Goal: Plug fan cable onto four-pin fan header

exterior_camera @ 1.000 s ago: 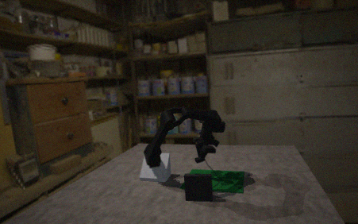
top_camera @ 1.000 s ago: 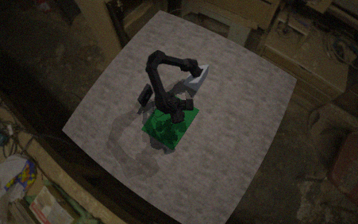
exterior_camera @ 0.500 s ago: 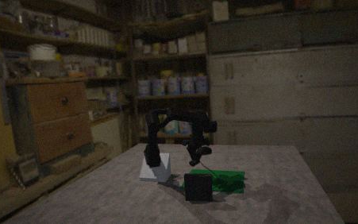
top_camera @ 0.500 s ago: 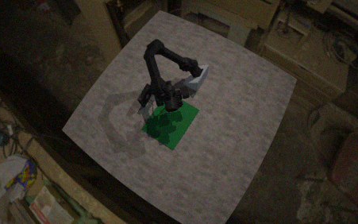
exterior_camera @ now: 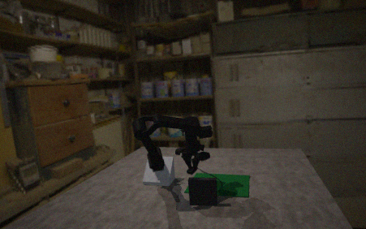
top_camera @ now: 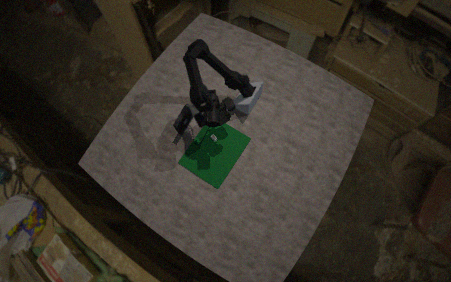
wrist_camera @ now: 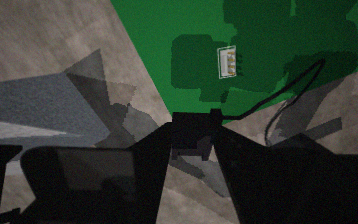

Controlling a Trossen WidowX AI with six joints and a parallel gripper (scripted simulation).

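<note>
The green board lies 130 mm ahead of my gripper tip, 110 mm below it and 40 mm to the left of it. Also, from my gripper tip: dark fan 150 mm to the right, 60 mm ahead, 40 mm below; then dark plug 10 mm to the right, 10 mm behind.
</note>
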